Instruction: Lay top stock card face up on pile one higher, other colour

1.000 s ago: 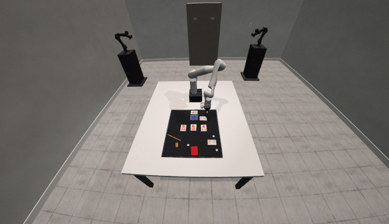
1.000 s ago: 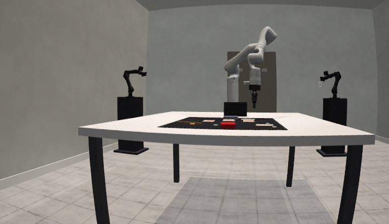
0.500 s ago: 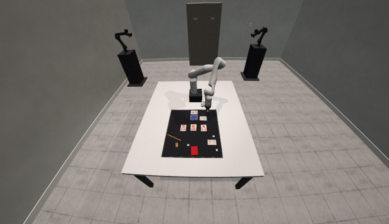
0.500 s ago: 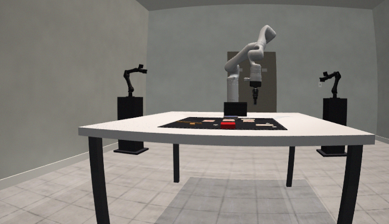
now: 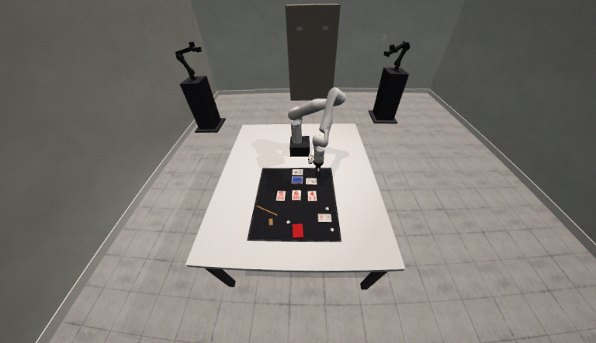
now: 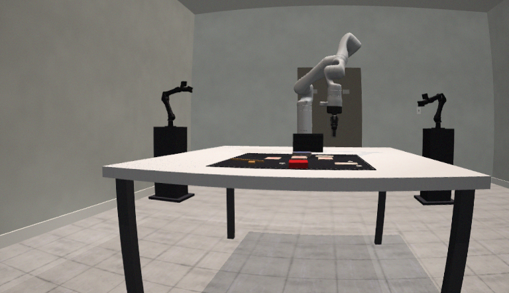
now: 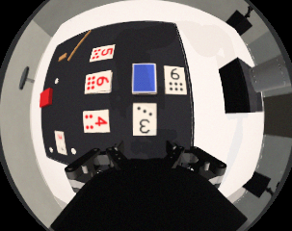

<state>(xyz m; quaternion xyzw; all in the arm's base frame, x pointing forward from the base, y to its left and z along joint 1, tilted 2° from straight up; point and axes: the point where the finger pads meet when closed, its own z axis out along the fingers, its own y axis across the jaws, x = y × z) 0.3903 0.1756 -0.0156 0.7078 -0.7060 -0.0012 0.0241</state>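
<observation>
My gripper is now 100 mm above the blue-backed card and 40 mm to the left of it. From my hand the other things lie so: black mat 170 mm ahead, 160 mm to the right, 120 mm below; black 6 card 160 mm to the right, 100 mm below, 90 mm behind; red block 430 mm ahead, 130 mm to the right, 90 mm below.
</observation>
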